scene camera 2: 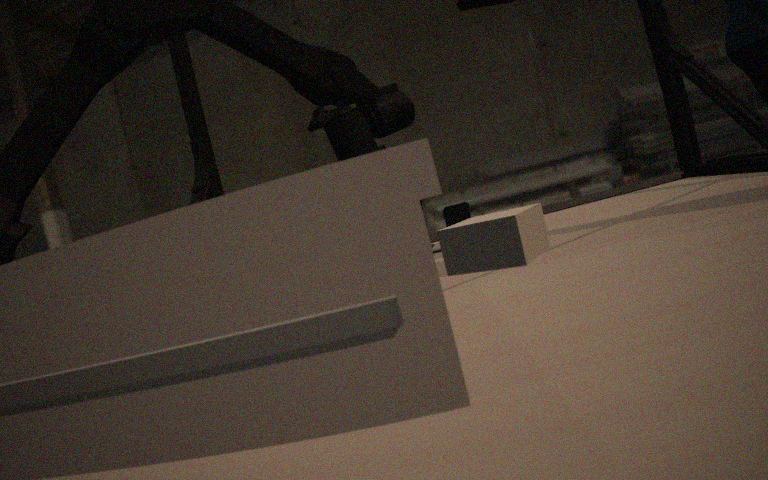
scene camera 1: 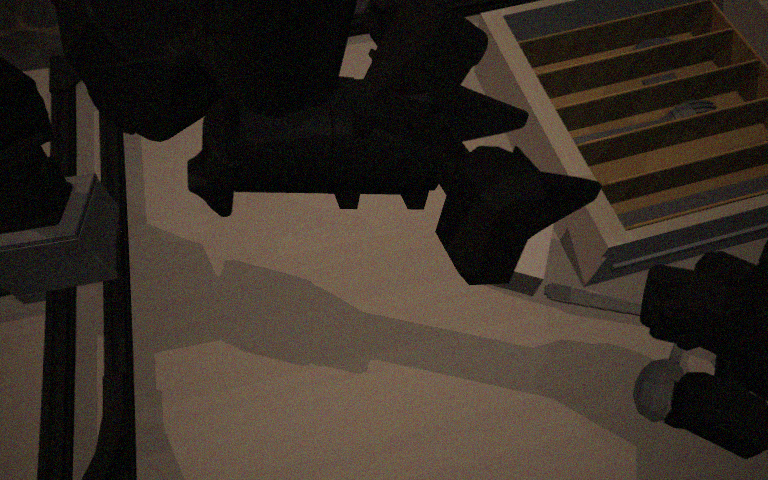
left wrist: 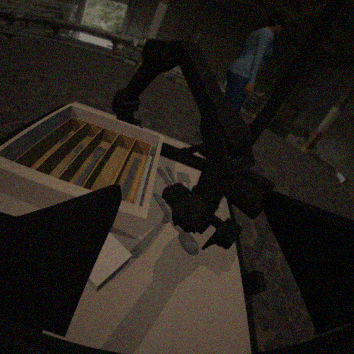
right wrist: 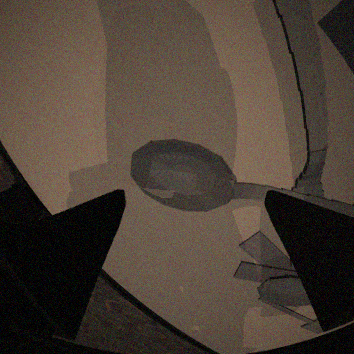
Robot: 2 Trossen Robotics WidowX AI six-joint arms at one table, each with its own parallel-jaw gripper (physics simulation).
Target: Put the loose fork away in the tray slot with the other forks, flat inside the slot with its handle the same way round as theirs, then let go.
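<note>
The loose fork's grey handle (scene camera 1: 589, 300) (left wrist: 142, 244) (right wrist: 311, 100) lies on the table beside the tray (scene camera 1: 557, 118) (left wrist: 135, 131). A spoon (scene camera 1: 654, 390) (left wrist: 188, 243) (right wrist: 175, 175) lies across the fork. The fork's tines are hidden. In scene camera 1, a fork (scene camera 1: 692, 108) lies in a tray slot, tines to the right, handle to the lower left. My right gripper (scene camera 1: 659, 370) (left wrist: 188, 236) (right wrist: 196, 197) is open and empty, low over the spoon's bowl; the fork handle is off to its right in its wrist view. My left gripper (scene camera 1: 563, 150) is open and empty, raised near the tray's side.
More cutlery, including another spoon (right wrist: 284, 291), lies close by the loose fork. A pale block (scene camera 1: 534, 257) (scene camera 2: 484, 246) (left wrist: 110, 262) stands near the tray's corner. A big panel with a bar handle (scene camera 2: 351, 319) hides the right fingers in scene camera 2. The pictures are dark.
</note>
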